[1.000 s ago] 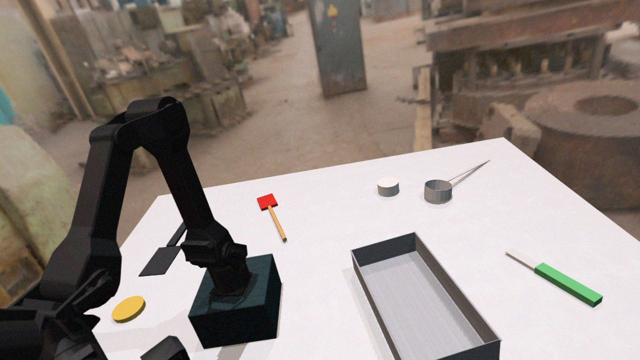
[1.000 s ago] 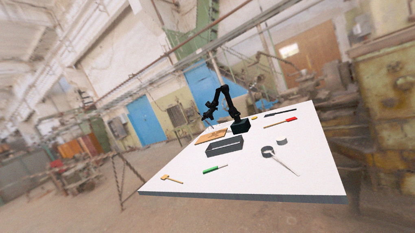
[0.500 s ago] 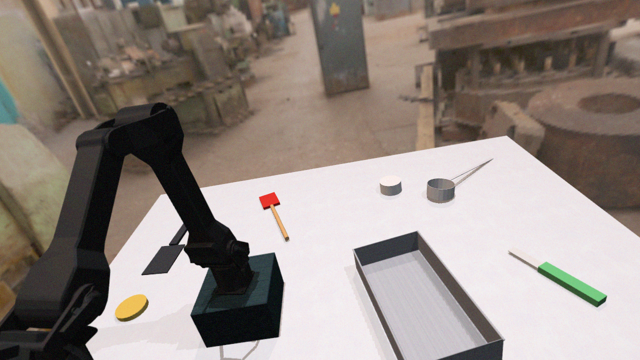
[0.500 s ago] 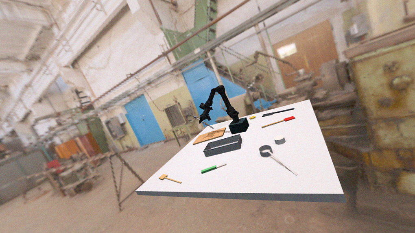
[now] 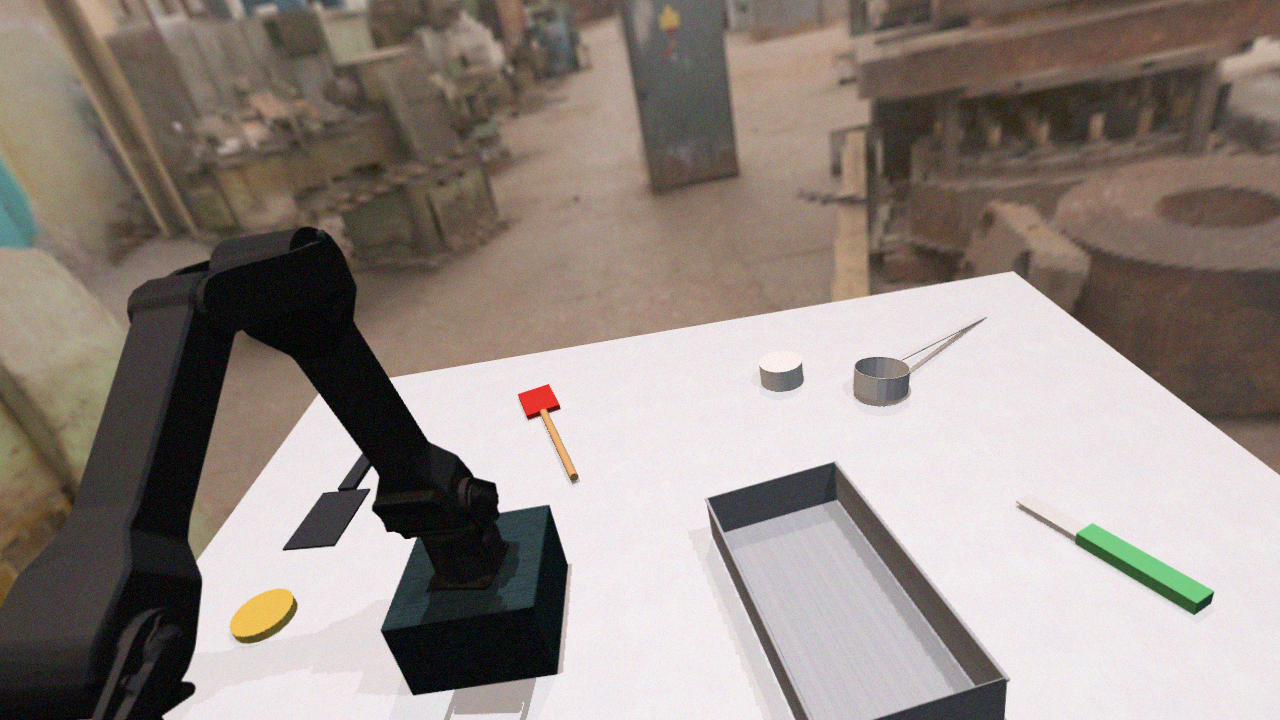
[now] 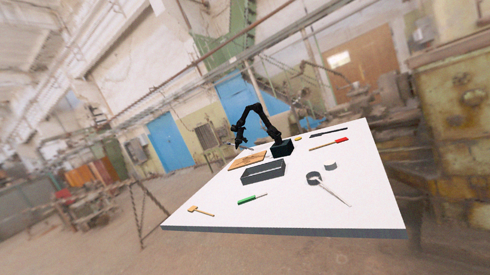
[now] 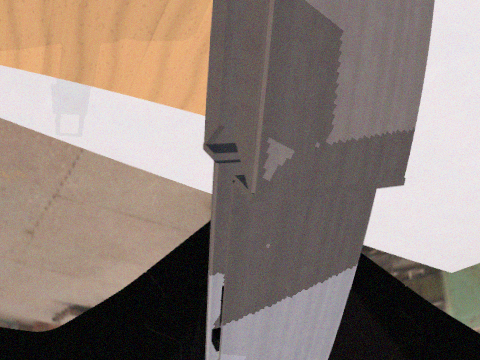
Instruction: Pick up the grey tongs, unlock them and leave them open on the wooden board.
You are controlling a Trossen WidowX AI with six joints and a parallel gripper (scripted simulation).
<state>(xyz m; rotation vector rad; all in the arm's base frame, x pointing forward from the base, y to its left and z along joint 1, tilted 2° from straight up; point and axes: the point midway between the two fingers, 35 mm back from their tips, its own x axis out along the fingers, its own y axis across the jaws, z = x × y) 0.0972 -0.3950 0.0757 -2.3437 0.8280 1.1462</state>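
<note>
Right now my gripper tip is 150 mm above the wooden board, 40 mm to the right of it and 40 mm past it. Also, from my gripper tip: yellow disc: 420 mm to the left, 410 mm behind, 140 mm below; then black spatula: 670 mm to the left, 440 mm behind, 150 mm below; then grey roasting tin: 430 mm to the left, 240 mm ahead, 130 mm below.
</note>
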